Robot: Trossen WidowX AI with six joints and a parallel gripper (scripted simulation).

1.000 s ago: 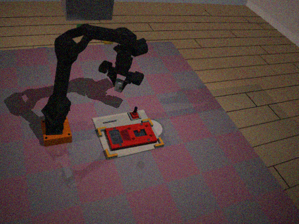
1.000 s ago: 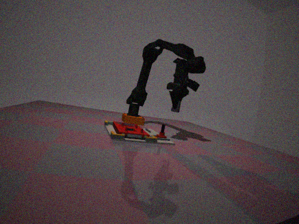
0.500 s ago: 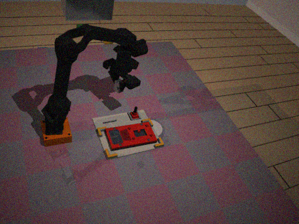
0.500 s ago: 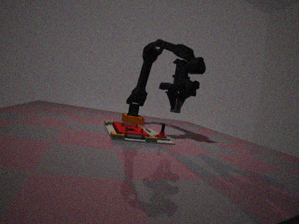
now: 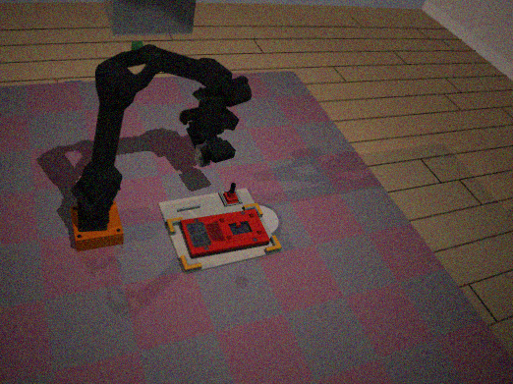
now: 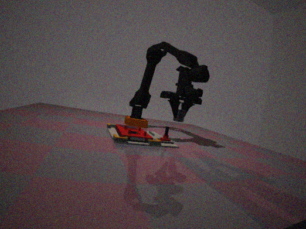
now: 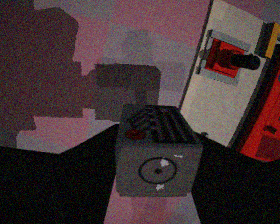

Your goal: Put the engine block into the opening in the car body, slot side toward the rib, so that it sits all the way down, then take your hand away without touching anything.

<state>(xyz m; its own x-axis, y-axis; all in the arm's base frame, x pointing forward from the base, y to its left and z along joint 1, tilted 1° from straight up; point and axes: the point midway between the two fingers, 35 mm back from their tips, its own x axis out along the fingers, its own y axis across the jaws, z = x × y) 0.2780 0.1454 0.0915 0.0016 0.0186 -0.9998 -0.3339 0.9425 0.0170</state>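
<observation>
Now: gripper tip 8 cm short of the black upright stick, 6 cm to the left of it and 6 cm above it. Also, from my gripper tip: grey ribbed engine block (1 cm to the right, 1 cm above).
</observation>
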